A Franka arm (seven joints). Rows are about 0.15 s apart.
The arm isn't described. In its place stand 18 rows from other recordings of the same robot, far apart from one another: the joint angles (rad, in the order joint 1, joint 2, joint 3, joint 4, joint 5, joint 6, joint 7), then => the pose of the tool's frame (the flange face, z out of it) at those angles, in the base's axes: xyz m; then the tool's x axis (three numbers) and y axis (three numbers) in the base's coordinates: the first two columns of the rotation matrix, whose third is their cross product.
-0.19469 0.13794 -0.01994 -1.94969 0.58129 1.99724 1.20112 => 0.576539 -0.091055 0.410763 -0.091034 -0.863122 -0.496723 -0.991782 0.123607 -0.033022
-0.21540 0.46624 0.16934 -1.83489 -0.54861 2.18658 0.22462 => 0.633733 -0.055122 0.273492 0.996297 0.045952 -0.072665 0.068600 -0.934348 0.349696
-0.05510 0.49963 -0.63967 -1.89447 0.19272 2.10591 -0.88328 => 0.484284 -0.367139 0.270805 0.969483 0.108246 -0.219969 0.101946 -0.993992 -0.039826
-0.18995 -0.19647 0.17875 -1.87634 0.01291 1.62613 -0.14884 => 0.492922 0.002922 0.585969 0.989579 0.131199 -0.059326 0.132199 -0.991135 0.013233
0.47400 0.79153 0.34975 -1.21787 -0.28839 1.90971 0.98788 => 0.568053 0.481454 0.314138 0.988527 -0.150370 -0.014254 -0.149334 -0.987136 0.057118
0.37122 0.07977 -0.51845 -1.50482 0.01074 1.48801 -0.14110 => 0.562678 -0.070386 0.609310 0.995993 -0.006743 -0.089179 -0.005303 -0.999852 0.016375
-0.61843 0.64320 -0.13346 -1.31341 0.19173 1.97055 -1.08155 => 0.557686 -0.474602 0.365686 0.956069 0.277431 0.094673 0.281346 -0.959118 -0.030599
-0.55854 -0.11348 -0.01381 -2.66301 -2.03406 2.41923 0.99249 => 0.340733 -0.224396 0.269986 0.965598 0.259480 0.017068 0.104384 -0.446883 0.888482
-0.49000 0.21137 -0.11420 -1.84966 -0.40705 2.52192 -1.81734 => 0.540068 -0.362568 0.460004 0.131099 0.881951 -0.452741 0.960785 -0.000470 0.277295
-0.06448 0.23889 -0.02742 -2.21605 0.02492 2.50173 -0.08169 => 0.552730 -0.051063 0.273113 0.998453 -0.029014 0.047434 -0.028787 -0.999571 -0.005460
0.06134 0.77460 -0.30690 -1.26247 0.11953 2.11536 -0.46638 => 0.747443 -0.118885 0.319908 0.964350 0.259702 0.050831 0.250371 -0.957600 0.142540
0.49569 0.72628 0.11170 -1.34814 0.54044 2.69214 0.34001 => 0.662351 0.410552 0.362143 0.930683 -0.278348 0.237383 -0.071194 -0.774301 -0.628800
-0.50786 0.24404 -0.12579 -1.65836 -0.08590 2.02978 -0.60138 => 0.522564 -0.381537 0.479218 0.999111 0.009856 0.040999 0.003038 -0.986595 0.163158
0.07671 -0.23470 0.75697 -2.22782 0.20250 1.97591 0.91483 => 0.309322 0.374928 0.436506 0.980321 -0.188132 -0.059801 -0.185549 -0.981548 0.046198
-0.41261 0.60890 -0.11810 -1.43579 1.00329 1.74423 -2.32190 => 0.647996 -0.273557 0.349175 -0.038280 0.645559 0.762750 0.949675 -0.213977 0.228762
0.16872 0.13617 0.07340 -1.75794 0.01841 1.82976 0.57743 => 0.578545 0.142503 0.478899 0.940078 -0.333985 -0.068610 -0.333973 -0.942506 0.011986
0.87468 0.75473 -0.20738 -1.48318 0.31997 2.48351 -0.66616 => 0.563843 0.481533 0.260262 0.358362 0.893708 0.269932 0.918629 -0.389104 0.068696
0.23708 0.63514 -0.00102 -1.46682 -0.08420 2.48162 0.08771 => 0.727291 0.175448 0.348273 0.906660 0.196810 0.373141 0.195976 -0.979768 0.040586
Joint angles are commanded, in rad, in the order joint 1, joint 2, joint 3, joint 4, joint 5, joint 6, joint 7. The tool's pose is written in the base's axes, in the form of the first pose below.
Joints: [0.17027 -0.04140 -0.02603 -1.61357 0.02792 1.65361 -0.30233]
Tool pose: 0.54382 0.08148 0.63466 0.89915 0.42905 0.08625 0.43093 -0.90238 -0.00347
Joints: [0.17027 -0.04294 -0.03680 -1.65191 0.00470 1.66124 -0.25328]
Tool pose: 0.54432 0.07312 0.61776 0.92493 0.37655 0.05212 0.37672 -0.92630 0.00701
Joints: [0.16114 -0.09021 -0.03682 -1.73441 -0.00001 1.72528 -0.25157]
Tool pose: 0.53505 0.06602 0.60971 0.92701 0.36659 0.07921 0.36644 -0.93029 0.01694
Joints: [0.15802 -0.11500 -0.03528 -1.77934 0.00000 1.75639 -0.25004]
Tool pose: 0.52931 0.06432 0.60415 0.92721 0.36356 0.08999 0.36339 -0.93145 0.01881
